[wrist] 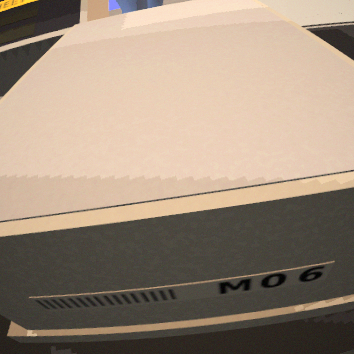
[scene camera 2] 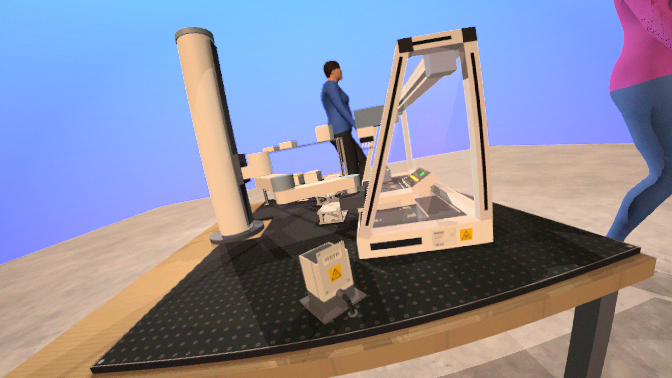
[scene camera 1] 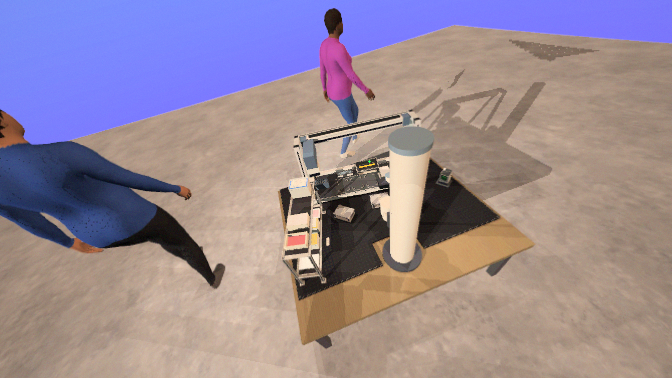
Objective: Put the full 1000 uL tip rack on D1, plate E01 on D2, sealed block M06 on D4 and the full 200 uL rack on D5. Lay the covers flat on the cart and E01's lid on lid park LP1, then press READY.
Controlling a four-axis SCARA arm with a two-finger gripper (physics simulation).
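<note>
Sealed block M06 point(wrist: 165, 125) fills most of the wrist view, with a pale flat top and a dark front side bearing a barcode and its label. It stays level between my fingers; my gripper is shut on it. The fingertips are hidden in the wrist view, and in scene camera 2 the arm's end is partly behind the deck frame's post. The arm point(scene camera 2: 320, 191) reaches toward the instrument deck point(scene camera 1: 350, 186). I cannot tell the block's height over the deck. A red-topped box point(scene camera 1: 296, 240) and a white box point(scene camera 1: 298, 221) stand on the cart point(scene camera 1: 303, 257); their labels are unreadable.
The deck's tall frame point(scene camera 1: 355, 128) point(scene camera 2: 476, 125) rises around it. A panel point(scene camera 1: 367, 164) point(scene camera 2: 420, 179) shows green and yellow marks. The arm's column point(scene camera 1: 409, 200) point(scene camera 2: 215, 135), a low stand point(scene camera 1: 345, 213) and an open-topped device point(scene camera 1: 445, 177) point(scene camera 2: 327, 272) stand on the table. Two people are nearby.
</note>
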